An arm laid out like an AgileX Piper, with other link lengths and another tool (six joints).
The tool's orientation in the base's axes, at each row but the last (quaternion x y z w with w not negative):
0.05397 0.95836 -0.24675 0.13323
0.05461 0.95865 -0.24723 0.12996
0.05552 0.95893 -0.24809 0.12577
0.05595 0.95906 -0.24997 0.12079
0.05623 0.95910 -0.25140 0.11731
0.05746 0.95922 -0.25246 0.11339
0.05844 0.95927 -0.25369 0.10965
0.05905 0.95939 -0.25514 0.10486
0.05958 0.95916 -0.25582 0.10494
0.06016 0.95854 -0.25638 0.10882
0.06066 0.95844 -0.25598 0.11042
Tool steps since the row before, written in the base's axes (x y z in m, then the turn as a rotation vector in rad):
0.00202 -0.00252 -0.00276 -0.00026 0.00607 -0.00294
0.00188 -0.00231 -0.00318 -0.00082 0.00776 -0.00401
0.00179 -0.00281 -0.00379 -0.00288 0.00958 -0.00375
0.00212 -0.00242 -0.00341 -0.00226 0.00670 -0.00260
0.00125 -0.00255 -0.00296 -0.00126 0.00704 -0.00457
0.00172 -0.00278 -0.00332 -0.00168 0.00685 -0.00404
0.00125 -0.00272 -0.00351 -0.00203 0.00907 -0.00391
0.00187 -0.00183 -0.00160 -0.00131 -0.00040 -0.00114
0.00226 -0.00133 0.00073 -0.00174 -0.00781 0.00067
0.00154 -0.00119 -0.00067 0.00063 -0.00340 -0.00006
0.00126 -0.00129 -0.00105 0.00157 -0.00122 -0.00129
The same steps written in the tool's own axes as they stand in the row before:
-0.00125 -0.00059 0.00402 0.00131 0.00660 -0.00054
-0.00102 -0.00023 0.00423 0.00221 0.00847 -0.00059
-0.00083 -0.00039 0.00496 0.00420 0.00959 -0.00214
-0.00127 -0.00016 0.00451 0.00317 0.00665 -0.00156
-0.00058 -0.00061 0.00401 0.00272 0.00804 0.00013
-0.00099 -0.00055 0.00452 0.00298 0.00755 -0.00030
-0.00052 -0.00048 0.00456 0.00342 0.00935 -0.00158
-0.00156 -0.00050 0.00259 0.00151 -0.00002 0.00094
-0.00244 -0.00112 0.00044 0.00106 -0.00735 0.00307
-0.00140 -0.00044 0.00144 -0.00080 -0.00279 0.00188
-0.00104 -0.00039 0.00176 -0.00128 -0.00016 0.00199

